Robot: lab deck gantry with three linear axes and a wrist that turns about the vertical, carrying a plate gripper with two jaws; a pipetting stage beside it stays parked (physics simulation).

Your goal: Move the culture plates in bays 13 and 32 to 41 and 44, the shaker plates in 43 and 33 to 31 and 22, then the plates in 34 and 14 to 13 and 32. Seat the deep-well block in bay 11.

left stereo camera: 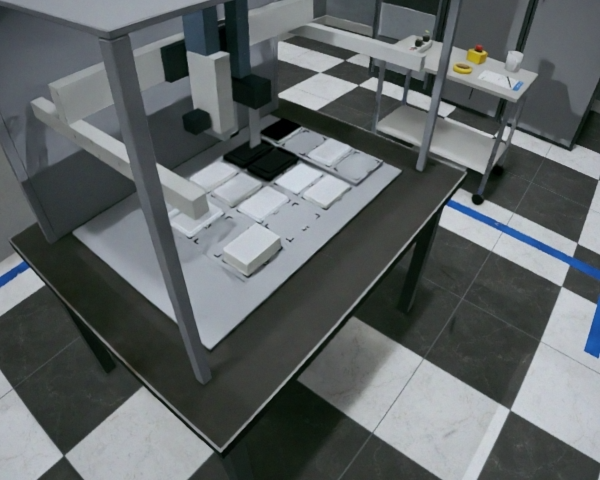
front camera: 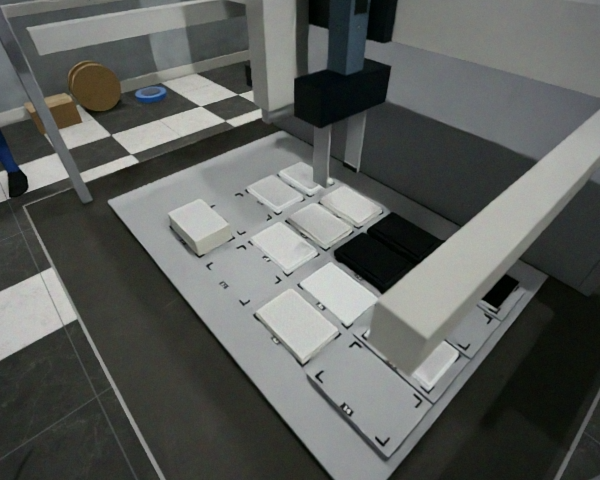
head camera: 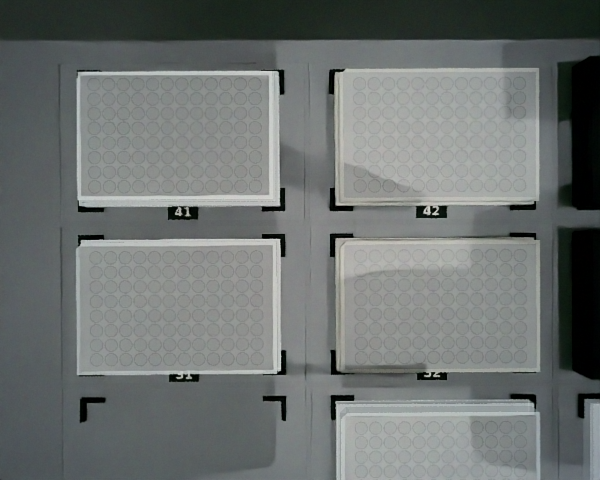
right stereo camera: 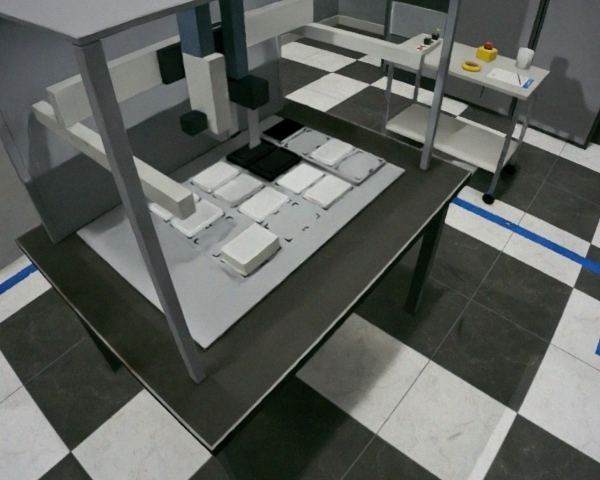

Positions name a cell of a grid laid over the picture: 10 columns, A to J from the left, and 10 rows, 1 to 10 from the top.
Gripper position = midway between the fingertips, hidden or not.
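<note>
There's a frame post (right stereo camera: B2) here, and a bay 14 (front camera: G9). I can see a blank white plate (front camera: F7), and that plate is also in the left stereo camera view (left stereo camera: E4) and in the right stereo camera view (right stereo camera: E4). I see a deep-well block (front camera: D5) too, with the block showing again in the left stereo camera view (left stereo camera: E6) and in the right stereo camera view (right stereo camera: E6), but the head camera view does not show the deep-well block, it's out of frame there. My gripper (front camera: F4) is also in the left stereo camera view (left stereo camera: E3) and in the right stereo camera view (right stereo camera: E3).
</note>
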